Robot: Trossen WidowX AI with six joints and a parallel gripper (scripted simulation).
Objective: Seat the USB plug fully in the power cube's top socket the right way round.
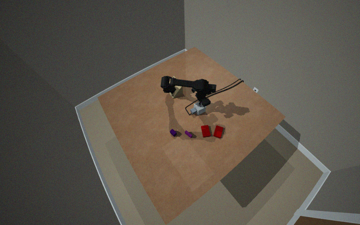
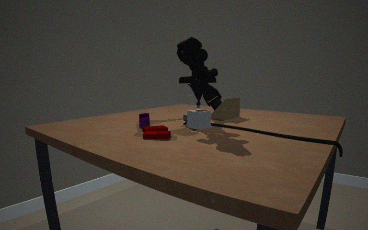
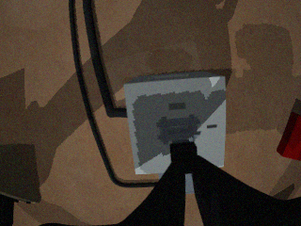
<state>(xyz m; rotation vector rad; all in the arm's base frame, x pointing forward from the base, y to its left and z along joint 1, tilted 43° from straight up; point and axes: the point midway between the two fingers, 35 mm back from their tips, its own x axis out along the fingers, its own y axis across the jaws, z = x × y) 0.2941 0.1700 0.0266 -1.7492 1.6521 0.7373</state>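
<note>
Now: gripper tip 20 mm above the USB plug.
</note>
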